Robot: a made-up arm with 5 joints.
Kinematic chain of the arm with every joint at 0, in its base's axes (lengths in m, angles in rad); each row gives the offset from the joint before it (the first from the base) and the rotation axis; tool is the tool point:
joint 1: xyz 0 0 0.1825 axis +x
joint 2: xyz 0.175 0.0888 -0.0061 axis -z
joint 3: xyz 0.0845 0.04 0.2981 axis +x
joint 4: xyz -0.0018 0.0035 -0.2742 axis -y
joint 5: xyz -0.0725 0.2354 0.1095 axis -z
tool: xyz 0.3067 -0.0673 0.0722
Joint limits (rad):
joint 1: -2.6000..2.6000
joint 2: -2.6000..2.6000
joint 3: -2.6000..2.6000
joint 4: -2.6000..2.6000
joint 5: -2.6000..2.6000
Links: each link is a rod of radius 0.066 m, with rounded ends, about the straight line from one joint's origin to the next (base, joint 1, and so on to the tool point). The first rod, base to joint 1, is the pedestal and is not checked.
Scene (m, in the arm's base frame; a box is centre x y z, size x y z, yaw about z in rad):
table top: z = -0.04
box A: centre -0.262 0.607 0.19 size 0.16 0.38 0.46 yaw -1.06
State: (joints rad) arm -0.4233 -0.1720 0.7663 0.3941 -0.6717
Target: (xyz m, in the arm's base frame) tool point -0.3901 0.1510 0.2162
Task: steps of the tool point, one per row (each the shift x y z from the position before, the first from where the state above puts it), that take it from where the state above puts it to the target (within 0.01 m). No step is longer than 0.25 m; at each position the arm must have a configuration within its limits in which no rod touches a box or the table.
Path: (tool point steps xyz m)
1: -0.1071 -0.0179 0.0877
2: -0.1260 -0.0647 0.0899
3: -0.1331 -0.1163 0.0698
4: -0.1265 -0.1598 0.0257
5: -0.1157 0.0517 -0.1700
6: -0.0820 -0.0395 -0.1969
7: -0.0216 -0.1315 -0.1756

